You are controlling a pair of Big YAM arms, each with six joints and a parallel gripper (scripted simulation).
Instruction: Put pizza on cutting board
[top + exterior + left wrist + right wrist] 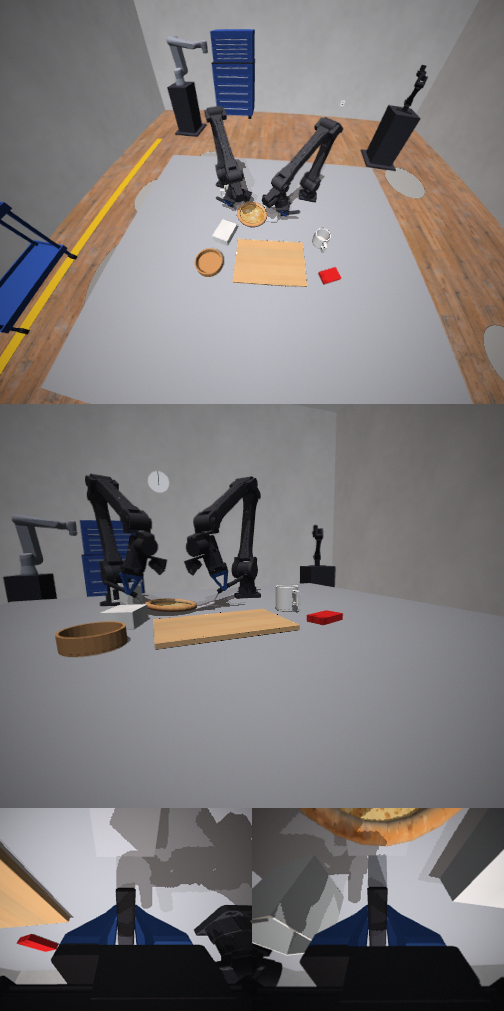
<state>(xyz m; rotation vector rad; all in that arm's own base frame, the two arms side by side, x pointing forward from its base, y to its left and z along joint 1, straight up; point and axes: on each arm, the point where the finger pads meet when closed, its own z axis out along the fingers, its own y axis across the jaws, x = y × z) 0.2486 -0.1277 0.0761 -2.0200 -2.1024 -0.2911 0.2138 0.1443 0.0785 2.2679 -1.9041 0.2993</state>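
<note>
The pizza lies 14 cm to the left of my right hand and 6 cm below it. The rest, counted from my right hand: wooden cutting board: 28 cm ahead, 30 cm to the left, 7 cm below; then wooden bowl: 36 cm ahead, 1 cm to the right, 7 cm below.
</note>
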